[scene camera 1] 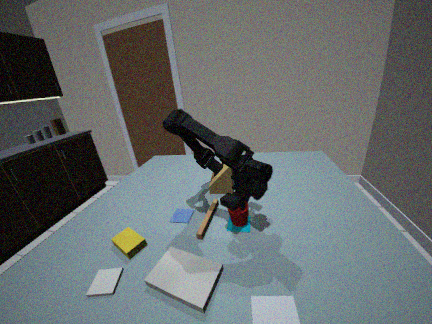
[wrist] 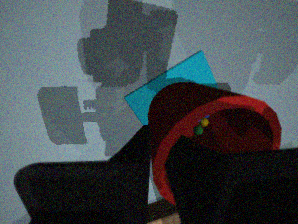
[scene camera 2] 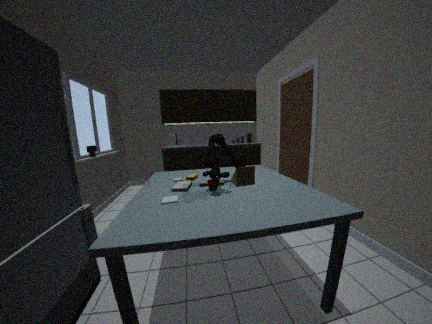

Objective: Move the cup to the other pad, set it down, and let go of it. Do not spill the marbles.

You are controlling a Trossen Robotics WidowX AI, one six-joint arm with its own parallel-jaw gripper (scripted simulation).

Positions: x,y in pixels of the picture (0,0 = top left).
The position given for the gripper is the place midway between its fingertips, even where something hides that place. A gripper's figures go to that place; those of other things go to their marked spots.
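There's a white slab (scene camera 1: pixel 190 279) that's 0.53 m from the lens, and then the gripper (scene camera 1: pixel 243 209), which is 0.67 m from the lens. So the white slab is nearer to the lens than the gripper.
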